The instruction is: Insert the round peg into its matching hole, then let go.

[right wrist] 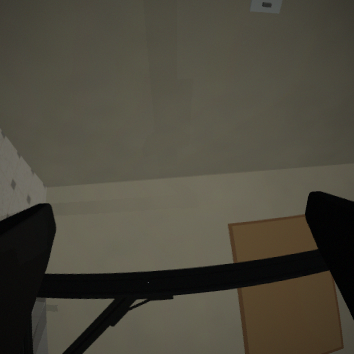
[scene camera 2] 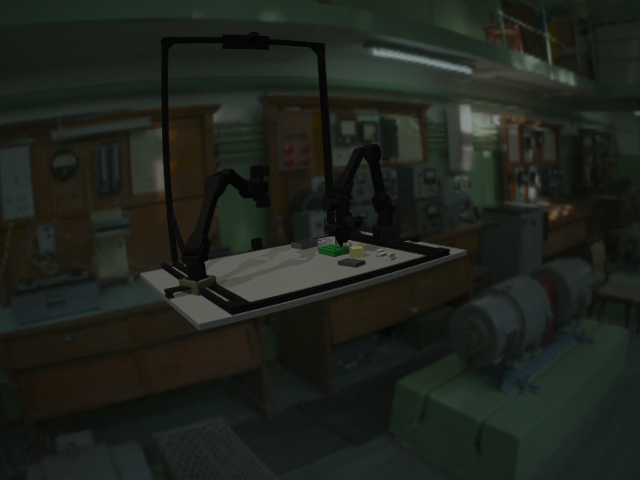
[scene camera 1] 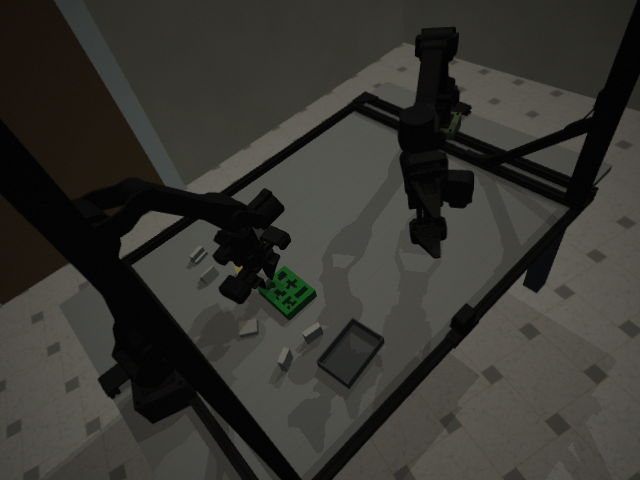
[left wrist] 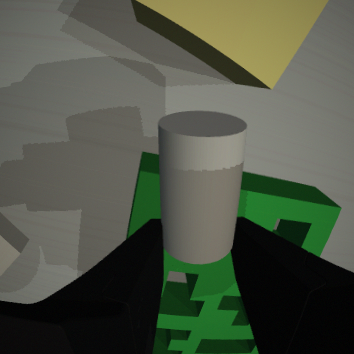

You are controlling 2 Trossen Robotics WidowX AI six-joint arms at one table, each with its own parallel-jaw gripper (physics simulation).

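The round peg [left wrist: 200,195] is a light grey cylinder, near upright in the left wrist view. My left gripper [scene camera 1: 268,281] [scene camera 2: 340,242] [left wrist: 196,229] is shut on its lower part. The green board [scene camera 1: 276,306] [scene camera 2: 330,251] [left wrist: 280,205] with variously shaped holes lies below and behind the peg. The peg's whole side shows in front of the board, its lower end not sunk in a hole. The round hole does not show in the left wrist view. The gap between peg and board is unclear. My right gripper [scene camera 1: 431,227] [right wrist: 182,211] is open and empty, high over the table's far part in scene camera 1.
A yellow block [scene camera 1: 237,268] [scene camera 2: 356,252] [left wrist: 235,35] stands beside the board. Light blocks [scene camera 1: 248,327] [scene camera 1: 312,333] [scene camera 1: 284,358] [scene camera 1: 208,275] lie around it. A dark open tray [scene camera 1: 333,375] lies nearer the front. A dark flat piece [scene camera 2: 351,262] shows in scene camera 2.
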